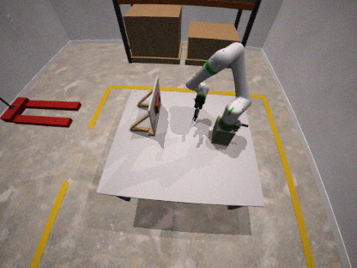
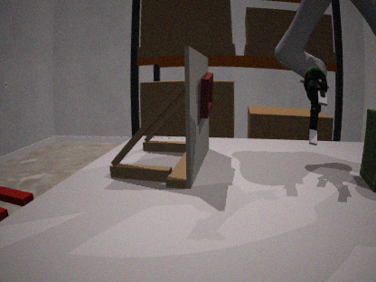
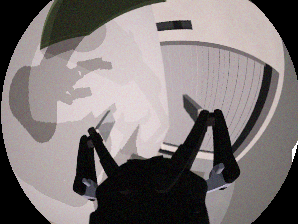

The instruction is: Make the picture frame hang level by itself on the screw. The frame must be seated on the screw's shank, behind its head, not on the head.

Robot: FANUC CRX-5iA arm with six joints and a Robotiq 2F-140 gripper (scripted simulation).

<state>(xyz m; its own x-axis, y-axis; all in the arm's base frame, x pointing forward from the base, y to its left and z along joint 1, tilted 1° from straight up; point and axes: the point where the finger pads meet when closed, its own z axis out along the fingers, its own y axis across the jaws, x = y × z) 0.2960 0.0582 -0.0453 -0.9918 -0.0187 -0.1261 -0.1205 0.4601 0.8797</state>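
The red picture frame lies 39 cm ahead of my hand, 12 cm to the right of it and 6 cm above it. From my hand the other things lie so: grey wall panel: 41 cm ahead, 11 cm to the right, 1 cm above.
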